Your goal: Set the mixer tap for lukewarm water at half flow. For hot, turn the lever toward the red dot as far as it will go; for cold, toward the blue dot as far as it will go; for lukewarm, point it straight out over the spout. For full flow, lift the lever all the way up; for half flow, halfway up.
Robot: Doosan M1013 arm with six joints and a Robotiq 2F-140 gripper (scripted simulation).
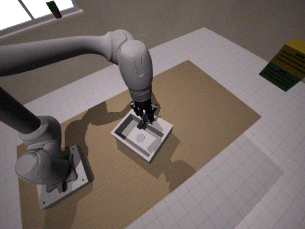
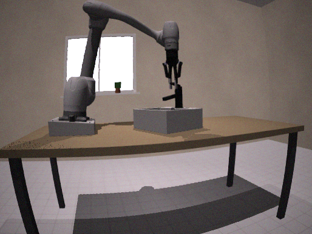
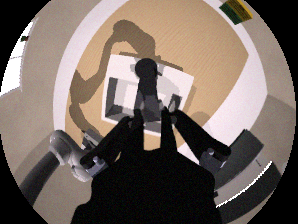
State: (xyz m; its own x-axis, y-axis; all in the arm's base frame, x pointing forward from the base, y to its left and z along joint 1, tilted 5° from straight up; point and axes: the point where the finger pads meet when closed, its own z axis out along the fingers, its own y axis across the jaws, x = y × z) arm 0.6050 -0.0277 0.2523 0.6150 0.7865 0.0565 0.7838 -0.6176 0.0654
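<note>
The black mixer tap is 40 mm ahead of my hand, 50 mm to the left of it and 50 mm below it. The rest, counted from my hand: sink basin 50 mm behind, 10 mm to the left, 240 mm below.
</note>
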